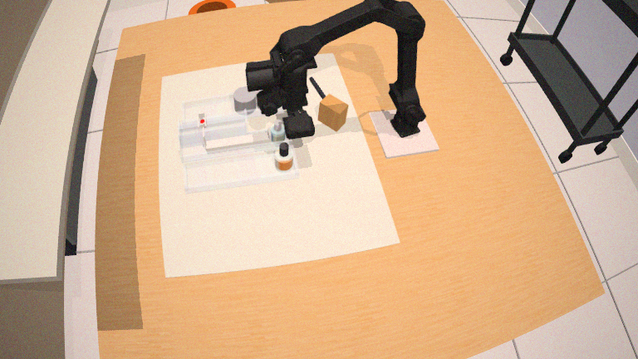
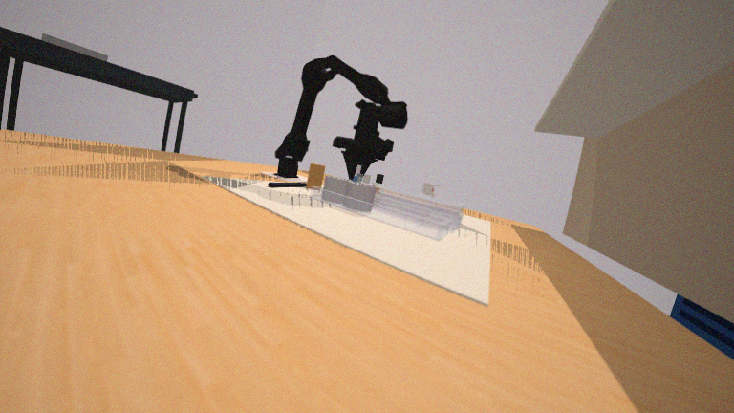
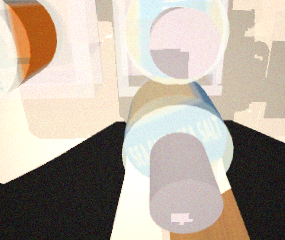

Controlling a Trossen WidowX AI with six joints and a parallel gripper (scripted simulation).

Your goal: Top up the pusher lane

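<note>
The cardboard box is 120 mm behind my gripper tip, 20 mm to the right of it and 20 mm below it. Also, from my gripper tip: red mark (210 mm ahead, 80 mm to the right, 20 mm above); then black stick (130 mm behind, 110 mm to the right, 40 mm below).
</note>
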